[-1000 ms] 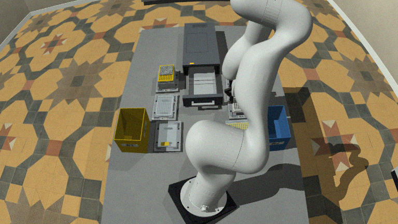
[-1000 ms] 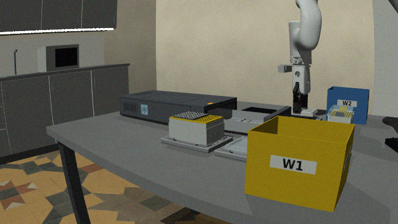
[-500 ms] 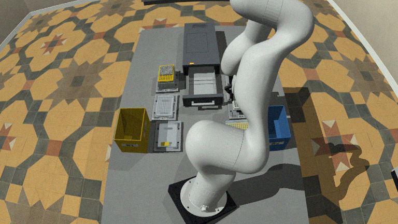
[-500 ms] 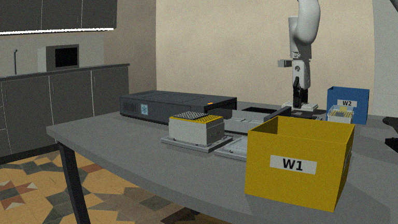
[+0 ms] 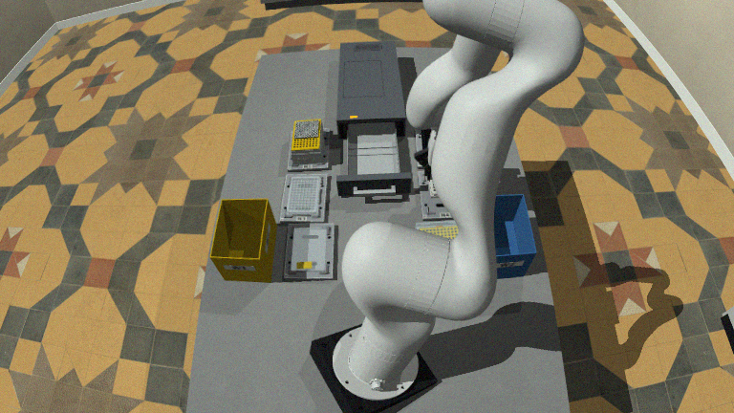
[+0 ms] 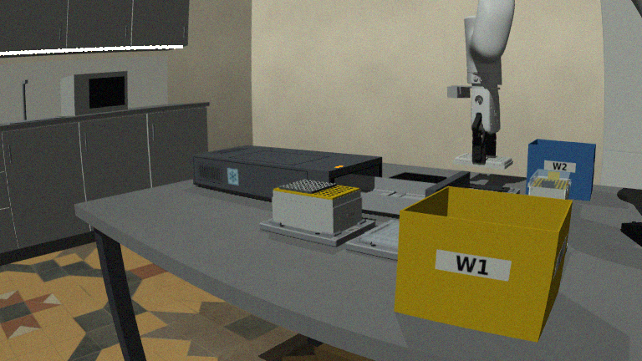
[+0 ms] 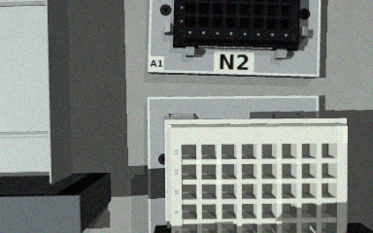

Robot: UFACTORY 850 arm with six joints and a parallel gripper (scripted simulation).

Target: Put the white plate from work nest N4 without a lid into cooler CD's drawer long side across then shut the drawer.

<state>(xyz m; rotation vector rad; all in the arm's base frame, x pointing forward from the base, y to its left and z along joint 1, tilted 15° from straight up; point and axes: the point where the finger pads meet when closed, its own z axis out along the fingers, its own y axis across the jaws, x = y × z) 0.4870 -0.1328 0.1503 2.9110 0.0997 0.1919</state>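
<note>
The drawer lies 13 cm ahead of my hand, 19 cm to the left of it and 6 cm below it. The rest, counted from my hand: work nest N4: 9 cm below; blue bin W2: 18 cm behind, 14 cm to the right, 6 cm below; white plate: 1 cm below.
</note>
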